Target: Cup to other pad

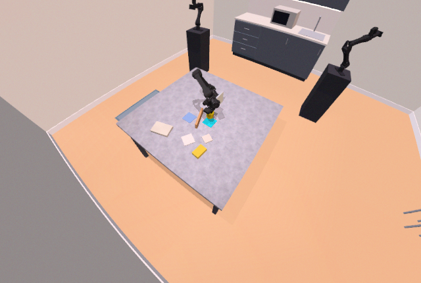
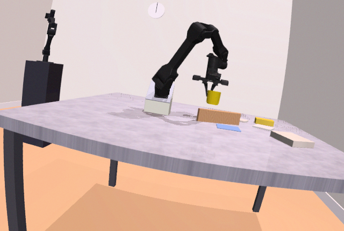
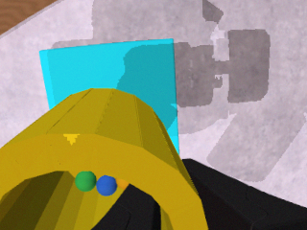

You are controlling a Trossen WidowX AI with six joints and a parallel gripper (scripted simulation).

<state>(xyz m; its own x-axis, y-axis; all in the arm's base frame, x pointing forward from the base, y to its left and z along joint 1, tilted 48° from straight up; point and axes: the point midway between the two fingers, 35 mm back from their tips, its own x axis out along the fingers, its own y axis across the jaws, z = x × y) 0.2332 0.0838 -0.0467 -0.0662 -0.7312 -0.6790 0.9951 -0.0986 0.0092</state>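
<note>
Right now the cyan pad is 120 mm below my gripper tip and 30 mm ahead of it. Round my gripper tip: green marble: 40 mm ahead, 20 mm below, 10 mm to the left; then yellow cup: 20 mm ahead; then blue marble: 30 mm ahead, 20 mm to the left, 20 mm below.
</note>
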